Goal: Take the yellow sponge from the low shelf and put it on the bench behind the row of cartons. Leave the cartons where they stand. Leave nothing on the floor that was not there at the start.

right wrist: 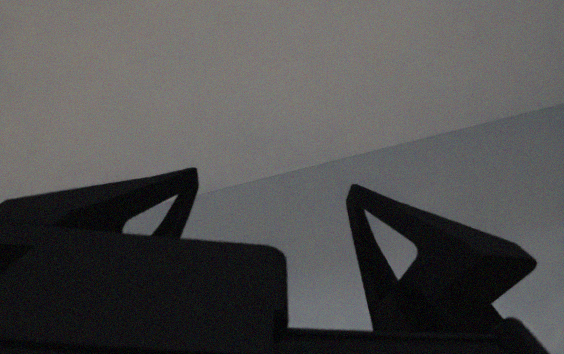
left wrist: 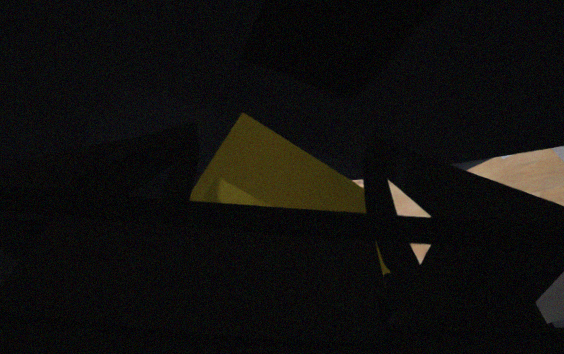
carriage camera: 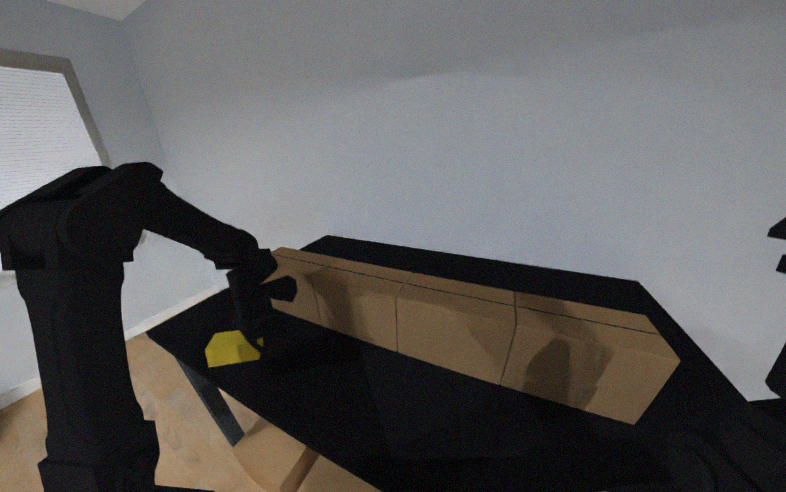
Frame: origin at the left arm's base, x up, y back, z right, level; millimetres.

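Seen in the pictures: left gripper, fingertip midpoint: (left wrist: 282, 143) (carriage camera: 261, 347); right gripper, fingertip midpoint: (right wrist: 275, 184).
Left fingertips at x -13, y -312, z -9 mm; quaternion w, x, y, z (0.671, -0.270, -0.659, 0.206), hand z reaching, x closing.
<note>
Pixels of each thing's top centre, then the offset from my left fingertips to it. "spot": a spot on its surface instead. Level surfaces: height alone.
- yellow sponge, top centre: (left wrist: 231, 349) (carriage camera: 231, 335) dx +61, dy +23, dz -39 mm
- black bench, surface height: dx -64 mm
- bench leg, surface spot: (carriage camera: 215, 403) spot: dx -441, dy -120, dz -385 mm
- Wooden floor, surface height: dx -978 mm
The yellow sponge (carriage camera: 227, 349) (left wrist: 280, 175) is held between the fingers of my left gripper (carriage camera: 255, 343) (left wrist: 282, 143), which is shut on it. In the carriage camera the sponge shows over the left end of the black bench (carriage camera: 464, 262), on the near side of the row of cartons; its exact height above the top cannot be told. The brown cartons (carriage camera: 452, 333) stand side by side along the bench, with a strip of black bench top behind them. My right gripper (right wrist: 275, 184) is open and empty, well away from the sponge. The low shelf does not show in the carriage camera.
The wall (carriage camera: 435, 174) rises behind the bench. A bench leg (carriage camera: 215, 403) stands at the left, with brown boxes (carriage camera: 269, 458) beneath the bench. Wooden floor (carriage camera: 174, 400) shows at the lower left, and a window (carriage camera: 40, 127) at the far left. My left forearm passes near the left carton.
</note>
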